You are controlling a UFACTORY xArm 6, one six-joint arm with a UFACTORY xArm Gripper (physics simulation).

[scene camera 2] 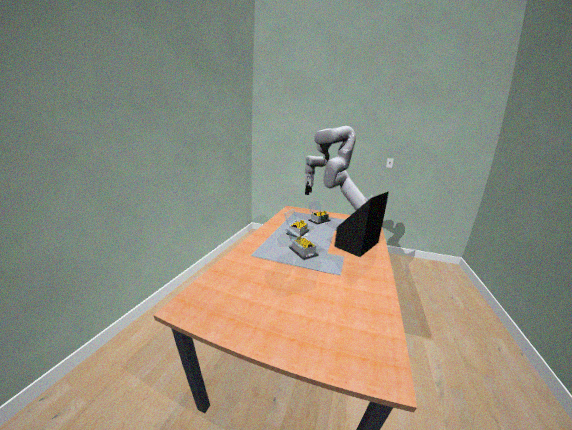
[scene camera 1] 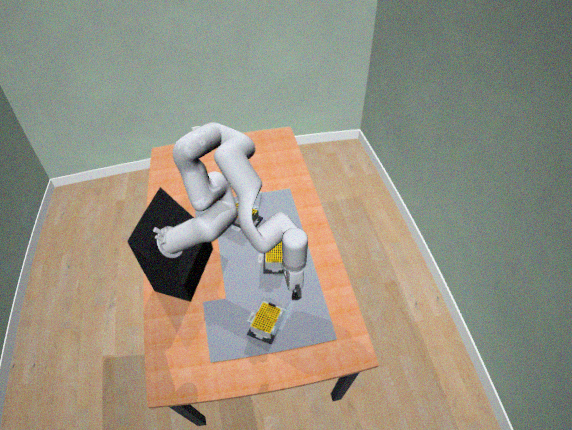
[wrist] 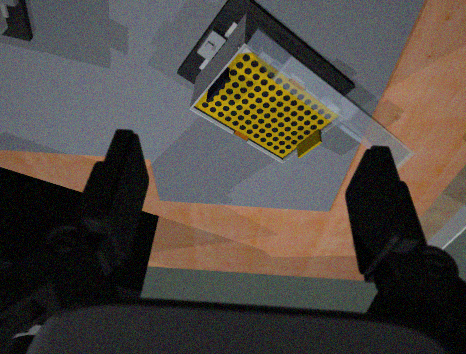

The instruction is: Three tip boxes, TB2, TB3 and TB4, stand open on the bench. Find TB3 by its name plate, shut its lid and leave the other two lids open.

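I can see a yellow tip rack (wrist: 244,97) here, along with a clear lid (wrist: 286,69) and a grey mat (wrist: 81,77). My own gripper (wrist: 249,162) is showing too.
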